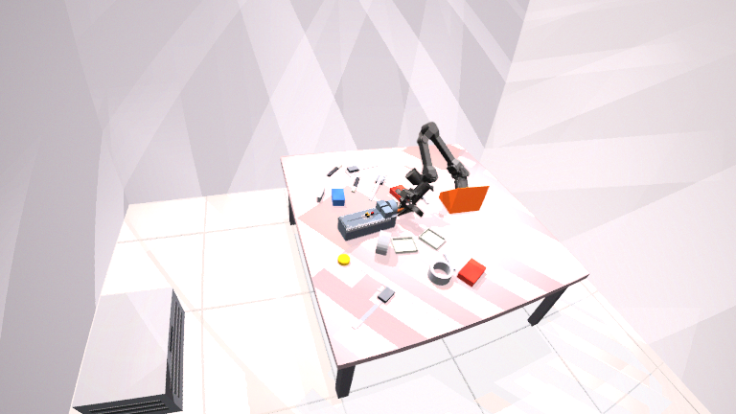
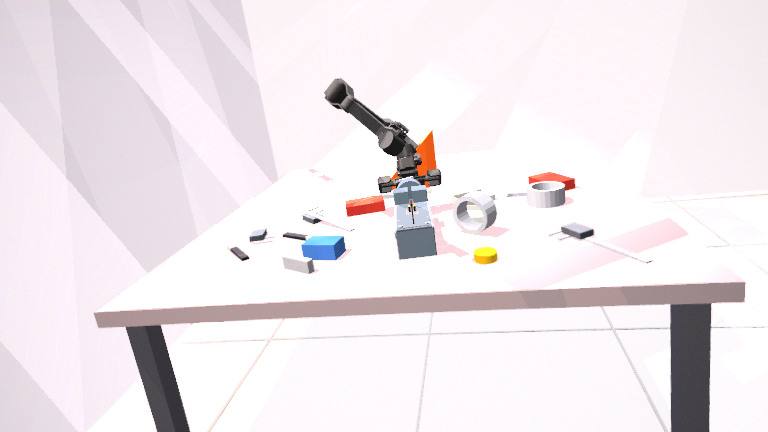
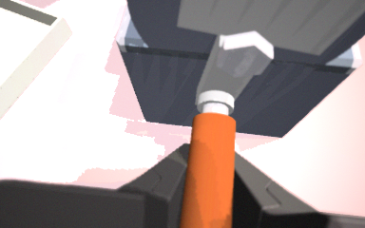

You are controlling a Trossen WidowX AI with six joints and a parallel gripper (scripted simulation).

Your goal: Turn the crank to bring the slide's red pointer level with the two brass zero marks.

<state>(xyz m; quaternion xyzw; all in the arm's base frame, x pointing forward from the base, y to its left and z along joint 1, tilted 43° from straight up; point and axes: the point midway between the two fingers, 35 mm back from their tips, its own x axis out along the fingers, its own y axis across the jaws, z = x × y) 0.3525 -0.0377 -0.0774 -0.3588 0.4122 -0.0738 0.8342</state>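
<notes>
Right now my gripper tip is 20 mm past the orange handle and 20 mm below it. From my gripper tip the other things lie so: red pointer 140 mm ahead, 20 mm to the left, 50 mm above; then yellow disc 320 mm ahead, 190 mm to the left, 30 mm below; then blue block 230 mm ahead, 210 mm to the right, 20 mm below.
</notes>
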